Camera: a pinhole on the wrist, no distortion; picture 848 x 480 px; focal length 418.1 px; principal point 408.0 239.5 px. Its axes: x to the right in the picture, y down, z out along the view. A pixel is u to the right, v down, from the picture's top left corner.
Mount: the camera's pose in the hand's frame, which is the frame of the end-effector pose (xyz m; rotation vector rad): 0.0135 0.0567 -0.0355 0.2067 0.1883 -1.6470
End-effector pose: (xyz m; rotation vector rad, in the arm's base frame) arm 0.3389 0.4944 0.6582 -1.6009 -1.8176 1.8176
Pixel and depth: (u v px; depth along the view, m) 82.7 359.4 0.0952
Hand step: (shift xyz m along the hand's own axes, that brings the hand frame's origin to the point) 0.0447 0.1025 0.0750
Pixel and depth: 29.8 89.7 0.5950
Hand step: -0.1674 0.4487 0.6735
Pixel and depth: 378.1 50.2 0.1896
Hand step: -0.0751 0.0306 0.1515
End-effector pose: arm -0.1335 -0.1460 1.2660 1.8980 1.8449 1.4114
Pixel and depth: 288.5 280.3 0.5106
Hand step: 0.0640 0.0681 0.4954
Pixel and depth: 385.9 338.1 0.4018
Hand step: 0.1008 -0.0295 0.3592
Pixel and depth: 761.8 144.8 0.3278
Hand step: -0.0906 -0.2852 0.2138
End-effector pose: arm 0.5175 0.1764 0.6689 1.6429 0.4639 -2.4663
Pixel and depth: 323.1 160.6 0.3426
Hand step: -0.0527 0.0454 0.3136
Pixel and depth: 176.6 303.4 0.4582
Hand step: 0.0942 0.1832 0.4711
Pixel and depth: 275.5 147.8 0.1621
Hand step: -0.0212 0.0696 0.1342
